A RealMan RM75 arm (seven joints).
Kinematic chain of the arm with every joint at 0, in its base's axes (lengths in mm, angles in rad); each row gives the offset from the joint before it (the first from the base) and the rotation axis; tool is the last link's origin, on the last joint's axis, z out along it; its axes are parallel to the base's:
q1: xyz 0 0 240.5 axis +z
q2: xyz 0 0 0 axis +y
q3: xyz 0 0 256 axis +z
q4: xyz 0 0 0 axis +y
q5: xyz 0 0 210 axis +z
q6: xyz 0 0 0 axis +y
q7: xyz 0 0 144 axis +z
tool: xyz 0 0 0
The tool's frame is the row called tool.
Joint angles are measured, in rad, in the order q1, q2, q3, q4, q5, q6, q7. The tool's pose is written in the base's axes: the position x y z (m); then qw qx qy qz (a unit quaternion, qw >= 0). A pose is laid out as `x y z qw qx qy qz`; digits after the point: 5 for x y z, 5 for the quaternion.
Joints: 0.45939 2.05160 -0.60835 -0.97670 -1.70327 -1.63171 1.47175
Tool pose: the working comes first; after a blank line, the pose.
Where each joint sits with the arm in this pose, in the base's axes (m; each line is computed from the numbers above, not from the rounded line before):
q1: 0.0000 0.0000 0.2405
q2: 0.0000 0.0000 0.2405
q3: 0.2034 0.1006 0.1221
q4: 0.2034 0.1006 0.1221
q5: 0.3120 0.2653 0.1943
q6: 0.3120 0.2653 0.1943
q7: 0.2334 0.3455 0.1041
the tool: 0.2334 0.3455 0.1041

0.23341 0.34545 0.10413 0.26132 -0.89218 0.13144 0.34418
